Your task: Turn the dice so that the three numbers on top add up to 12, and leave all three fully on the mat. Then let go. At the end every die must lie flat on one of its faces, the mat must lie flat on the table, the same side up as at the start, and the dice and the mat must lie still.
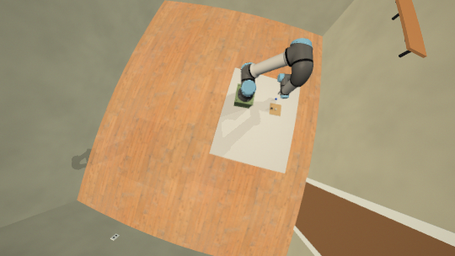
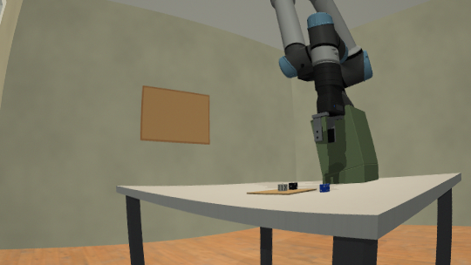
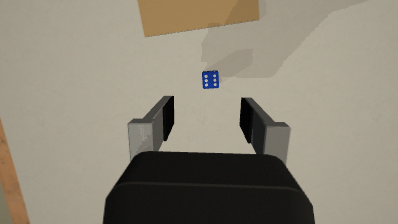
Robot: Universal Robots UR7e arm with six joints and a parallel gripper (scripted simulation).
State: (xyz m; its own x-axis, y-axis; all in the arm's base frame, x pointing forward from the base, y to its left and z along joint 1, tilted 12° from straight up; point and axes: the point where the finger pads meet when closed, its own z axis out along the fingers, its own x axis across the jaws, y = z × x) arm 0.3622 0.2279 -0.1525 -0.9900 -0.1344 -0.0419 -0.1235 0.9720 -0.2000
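The blue die lies 1 cm to the right of my hand and 13 cm below it. Round my hand: black die (1 cm behind, 15 cm to the right, 13 cm below); white die (4 cm ahead, 14 cm to the right, 13 cm below); tan mat (4 cm ahead, 14 cm to the right, 14 cm below).
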